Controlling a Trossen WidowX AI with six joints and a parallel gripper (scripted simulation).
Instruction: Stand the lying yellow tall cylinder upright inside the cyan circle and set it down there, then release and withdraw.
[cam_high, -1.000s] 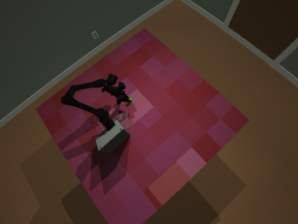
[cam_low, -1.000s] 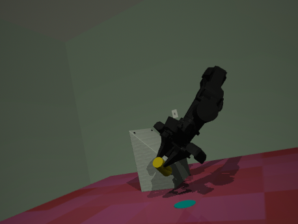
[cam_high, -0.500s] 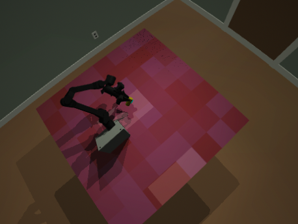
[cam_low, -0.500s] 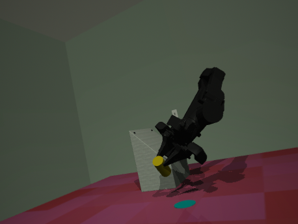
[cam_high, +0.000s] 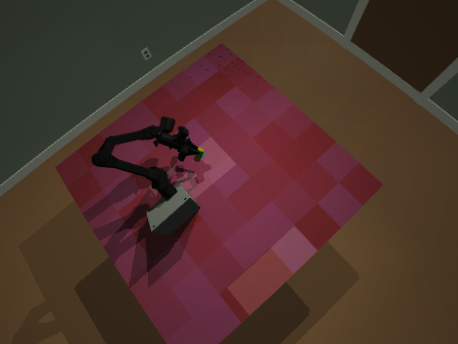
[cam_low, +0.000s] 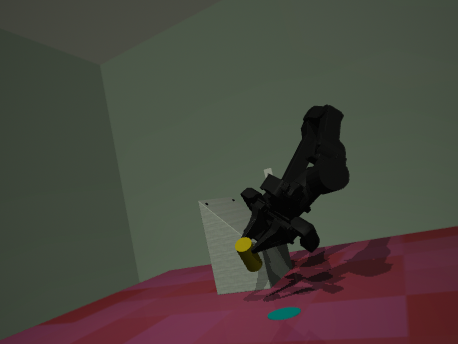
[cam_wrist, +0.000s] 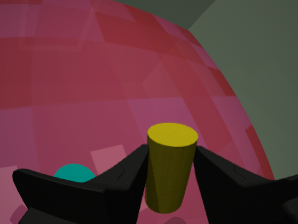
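My gripper tip is 120 mm above the cyan circle, 40 mm to the right of it and 10 mm short of it. From my gripper tip the other things lie so: yellow tall cylinder 20 mm below, 10 mm behind.
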